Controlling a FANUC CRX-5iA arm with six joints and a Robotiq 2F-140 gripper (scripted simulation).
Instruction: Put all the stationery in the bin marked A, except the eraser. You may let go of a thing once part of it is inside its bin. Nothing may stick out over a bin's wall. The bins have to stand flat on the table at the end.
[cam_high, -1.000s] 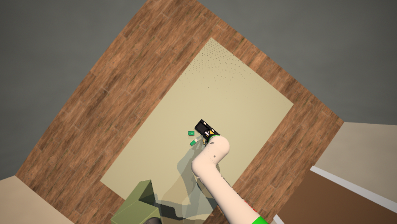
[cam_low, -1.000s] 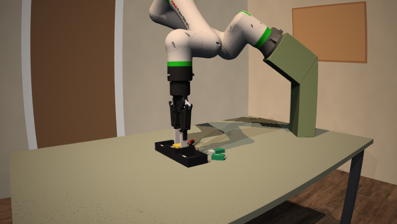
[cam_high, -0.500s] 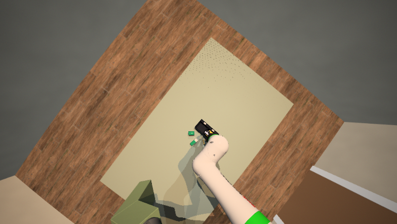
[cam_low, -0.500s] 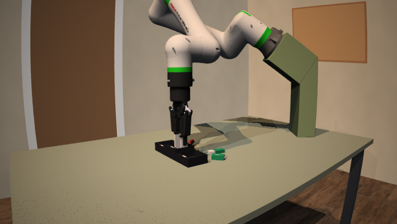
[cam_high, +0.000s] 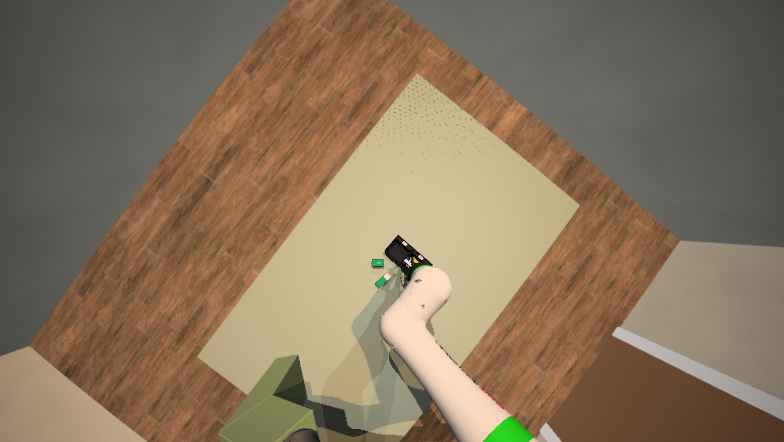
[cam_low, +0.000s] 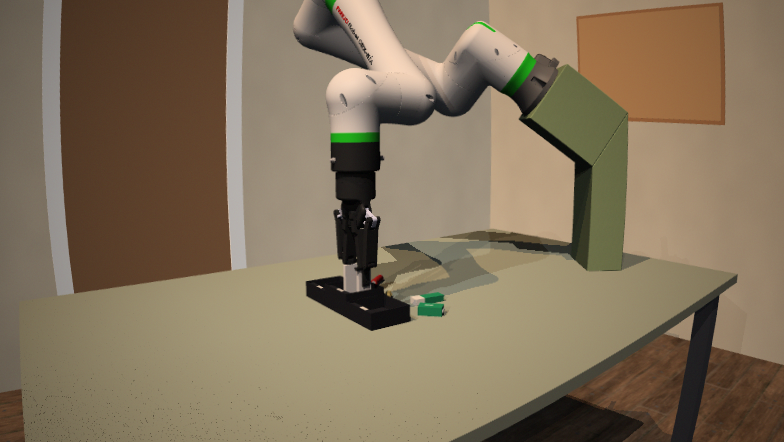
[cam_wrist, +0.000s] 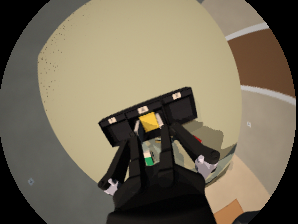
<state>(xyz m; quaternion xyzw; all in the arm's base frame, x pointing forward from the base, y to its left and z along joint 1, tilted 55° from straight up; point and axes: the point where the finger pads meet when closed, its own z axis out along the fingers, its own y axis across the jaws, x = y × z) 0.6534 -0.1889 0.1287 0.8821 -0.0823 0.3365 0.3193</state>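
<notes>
My gripper is now 40 mm above the yellow block. From my hand the other things lie so: brass thing 80 mm behind, 20 mm to the left, 40 mm below; green block 40 mm behind, 150 mm to the left, 40 mm below; green-and-white block 90 mm behind, 100 mm to the left, 40 mm below.
</notes>
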